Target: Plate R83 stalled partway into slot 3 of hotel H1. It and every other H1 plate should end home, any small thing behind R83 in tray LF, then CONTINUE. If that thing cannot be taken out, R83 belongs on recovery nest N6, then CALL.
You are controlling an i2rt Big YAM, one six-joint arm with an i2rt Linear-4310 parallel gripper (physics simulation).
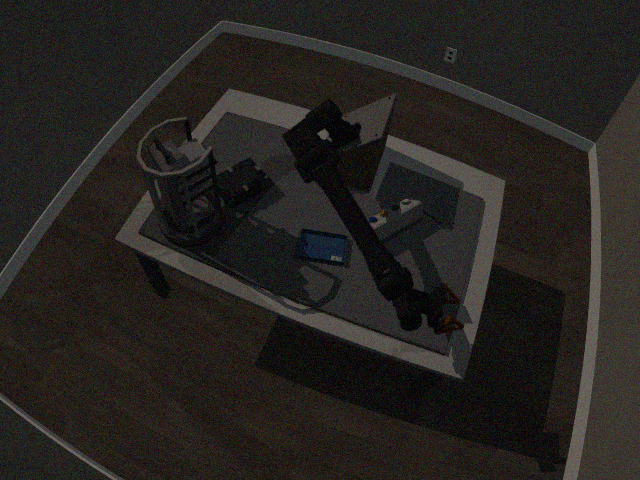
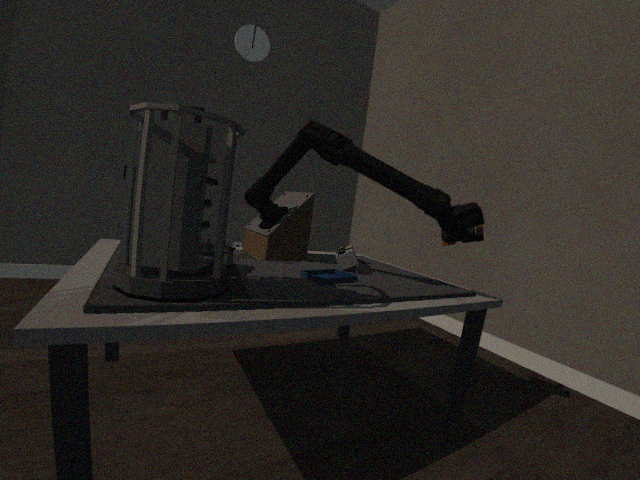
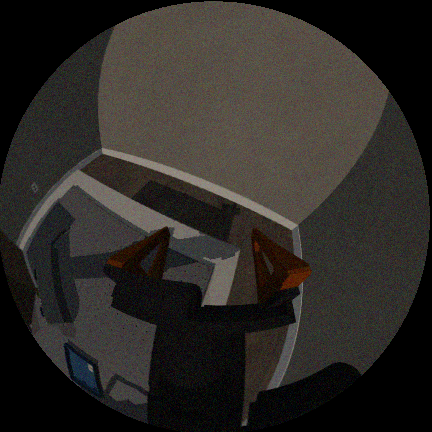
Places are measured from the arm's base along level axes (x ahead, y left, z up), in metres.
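Where they show: gripper, fingertip midpoint: point(image 1: 461, 314) point(image 2: 468, 239) point(image 3: 209, 231); arm's base, link origin: point(image 1: 346, 137) point(image 2: 274, 219).
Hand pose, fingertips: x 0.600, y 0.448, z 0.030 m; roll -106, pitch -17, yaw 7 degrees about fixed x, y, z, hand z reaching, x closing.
Each offset is from my fingertips to the centre of the thing.
The tall round openwork tower {dy -0.917, dx -0.234, dz +0.013 m} point(image 1: 188, 240) point(image 2: 138, 196) stands at the table's left end, with shelf-like ledges inside. The dim light hides which slot is which; R83, the other plates and any small thing behind R83 cannot be made out. A blue tray {dy -0.444, dx -0.228, dz -0.173 m} point(image 1: 324, 246) point(image 2: 329, 276) point(image 3: 82, 370) with a small white label lies mid-table; the label is unreadable. A dark low fixture {dy -0.782, dx -0.397, dz -0.144 m} point(image 1: 242, 180) sits right of the tower; whether it is N6 cannot be told. My gripper point(image 1: 460, 313) point(image 2: 463, 236) point(image 3: 209, 231) is open and empty, high near the table's right end, far from tower and tray.
A button box {dy -0.233, dx -0.374, dz -0.140 m} point(image 1: 403, 229) point(image 2: 347, 259) with blue and yellow buttons stands right of the tray. The arm's wedge-shaped base point(image 1: 361, 160) point(image 2: 289, 232) is at the back. The arm stretches over the table between tray and button box.
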